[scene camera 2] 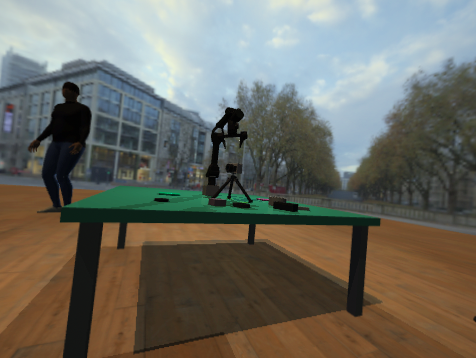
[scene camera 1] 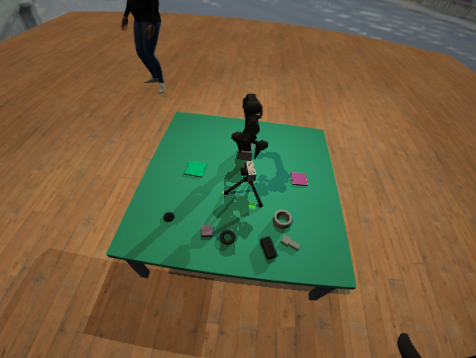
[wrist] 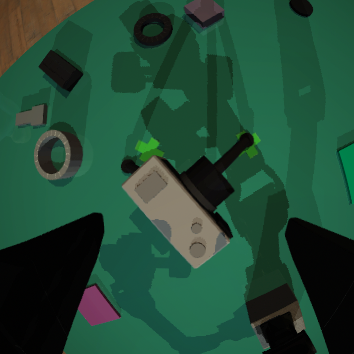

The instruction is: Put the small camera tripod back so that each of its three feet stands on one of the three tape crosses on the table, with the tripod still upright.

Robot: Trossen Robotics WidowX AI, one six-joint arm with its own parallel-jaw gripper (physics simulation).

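Places are measured from the arm's base along level axes (x back, y right, z up), in millimetres.
Where they show: gripper, between the fingertips: (scene camera 2: 232, 148) (scene camera 1: 247, 155) (wrist: 199, 226); arm's base, origin of its link: (scene camera 2: 211, 185) (scene camera 1: 246, 147) (wrist: 277, 327).
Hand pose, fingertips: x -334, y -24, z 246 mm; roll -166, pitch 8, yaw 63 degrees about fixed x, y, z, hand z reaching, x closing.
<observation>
Each offset is from my fingertips to the top centre of the thing. "pt": to the spot under its first point. Level surfaces: height alone.
A grey camera on the black tripod (scene camera 1: 251, 171) (scene camera 2: 233, 180) (wrist: 172, 212) stands upright in front of the arm. One foot {pt dx -39, dy +101, dz -309 mm} (scene camera 1: 225, 193) (wrist: 246, 140) is on a bright green tape cross {pt dx -24, dy +110, dz -304 mm} (wrist: 255, 139). Another foot (scene camera 1: 260, 205) (wrist: 128, 166) stands on the table beside a second cross {dx -87, dy -72, dz -320 mm} (scene camera 1: 252, 205) (wrist: 147, 145), off it. The third foot is hidden under the camera in the wrist view; a bit of green tape (scene camera 1: 255, 182) shows behind the legs in scene camera 1. My gripper (scene camera 1: 248, 151) (scene camera 2: 233, 145) (wrist: 199, 226) is open and empty above the camera, fingers apart on either side.
On the green table {dz -321 mm} (scene camera 1: 150, 225) are a grey ring {dx -165, dy -251, dz -273 mm} (scene camera 1: 282, 226) (wrist: 74, 154), black ring {dx -322, dy +39, dz -306 mm} (scene camera 1: 221, 237) (wrist: 139, 30), black block {dx -348, dy -184, dz -286 mm} (scene camera 1: 268, 247) (wrist: 61, 70), grey piece {dx -296, dy -307, dz -306 mm} (scene camera 1: 290, 243) (wrist: 32, 116), pinkish block {dx -309, dy +153, dz -293 mm} (scene camera 1: 207, 231), black disc {dx -260, dy +389, dz -311 mm} (scene camera 1: 169, 217), green square {pt dx +121, dy +328, dz -312 mm} (scene camera 1: 196, 169) and magenta square {pt dx +174, dy -366, dz -311 mm} (scene camera 1: 299, 179).
</observation>
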